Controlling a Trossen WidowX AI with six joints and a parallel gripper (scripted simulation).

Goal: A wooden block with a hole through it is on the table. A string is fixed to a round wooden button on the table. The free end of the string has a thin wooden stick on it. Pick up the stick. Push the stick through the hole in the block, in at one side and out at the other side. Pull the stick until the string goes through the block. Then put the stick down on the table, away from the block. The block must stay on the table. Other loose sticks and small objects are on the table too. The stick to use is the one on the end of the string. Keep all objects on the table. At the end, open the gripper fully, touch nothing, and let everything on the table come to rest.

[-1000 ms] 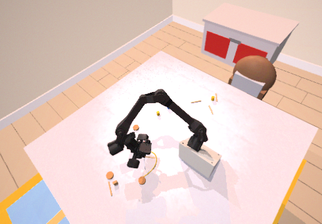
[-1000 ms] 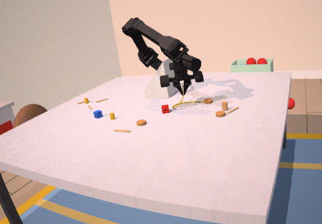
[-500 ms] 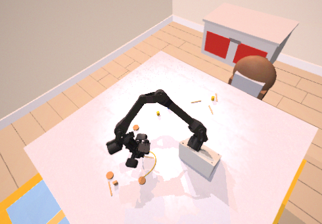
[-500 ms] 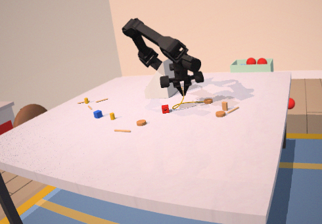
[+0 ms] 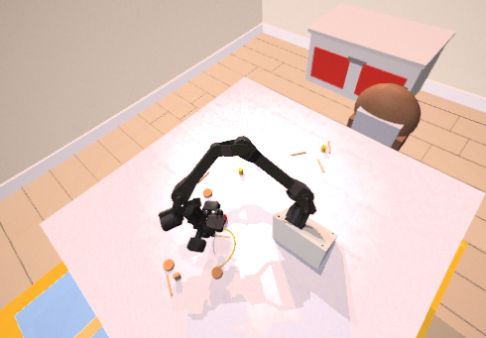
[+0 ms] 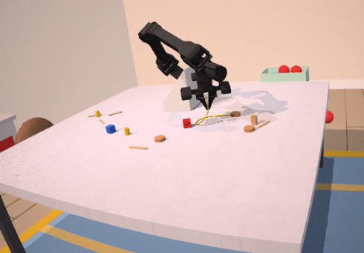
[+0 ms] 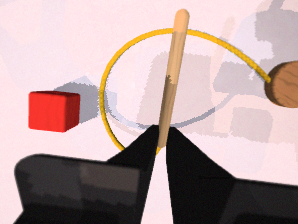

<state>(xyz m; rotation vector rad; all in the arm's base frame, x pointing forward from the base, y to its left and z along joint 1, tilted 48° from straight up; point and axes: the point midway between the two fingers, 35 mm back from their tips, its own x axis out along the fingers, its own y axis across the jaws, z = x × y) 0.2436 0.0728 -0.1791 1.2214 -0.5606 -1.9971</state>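
Right now my gripper tip is 8 cm to the left of the red block, 4 cm above it and 3 cm short of it. Also, from my gripper tip: thin wooden stick (1 cm behind, 1 cm above); then yellow peg (31 cm to the right, 11 cm ahead, 4 cm below); then small wooden block (18 cm to the left, 4 cm below, 3 cm ahead).
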